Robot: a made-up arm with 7 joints. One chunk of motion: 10 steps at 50 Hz.
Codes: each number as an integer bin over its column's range. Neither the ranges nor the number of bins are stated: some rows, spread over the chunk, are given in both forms.
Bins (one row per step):
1: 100 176 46 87 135 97
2: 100 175 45 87 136 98
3: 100 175 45 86 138 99
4: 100 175 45 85 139 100
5: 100 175 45 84 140 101
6: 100 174 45 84 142 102
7: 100 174 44 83 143 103
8: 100 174 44 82 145 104
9: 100 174 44 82 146 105
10: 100 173 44 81 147 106
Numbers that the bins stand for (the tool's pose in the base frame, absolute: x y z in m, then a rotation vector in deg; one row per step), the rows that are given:
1: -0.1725 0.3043 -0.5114 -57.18 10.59 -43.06
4: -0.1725 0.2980 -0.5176 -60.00 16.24 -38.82
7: -0.1725 0.2918 -0.5239 -62.82 21.88 -34.59
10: -0.1725 0.2855 -0.5239 -65.65 27.53 -30.35
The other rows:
2: -0.1725 0.2980 -0.5176 -57.18 12.00 -41.65
3: -0.1725 0.2980 -0.5176 -58.59 14.82 -40.24
5: -0.1725 0.2980 -0.5176 -61.41 17.65 -37.41
6: -0.1725 0.2918 -0.5176 -61.41 20.47 -36.00
8: -0.1725 0.2918 -0.5239 -64.24 24.71 -33.18
9: -0.1725 0.2918 -0.5239 -64.24 26.12 -31.76

